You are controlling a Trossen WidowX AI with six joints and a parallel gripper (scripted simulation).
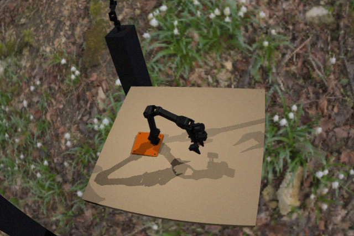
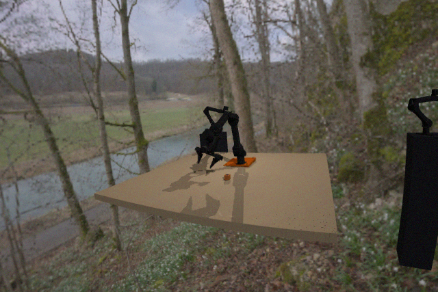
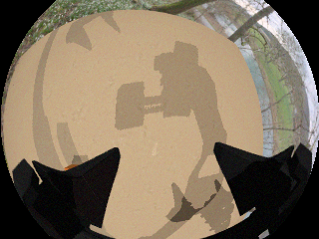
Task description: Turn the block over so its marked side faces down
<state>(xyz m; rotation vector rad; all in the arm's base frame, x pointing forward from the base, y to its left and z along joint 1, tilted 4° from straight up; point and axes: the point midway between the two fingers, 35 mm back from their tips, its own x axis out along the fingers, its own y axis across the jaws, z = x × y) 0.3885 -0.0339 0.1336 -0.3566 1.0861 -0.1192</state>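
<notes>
The orange block lies 130 mm to the left of my gripper tip, 70 mm below it and 70 mm behind it.
</notes>
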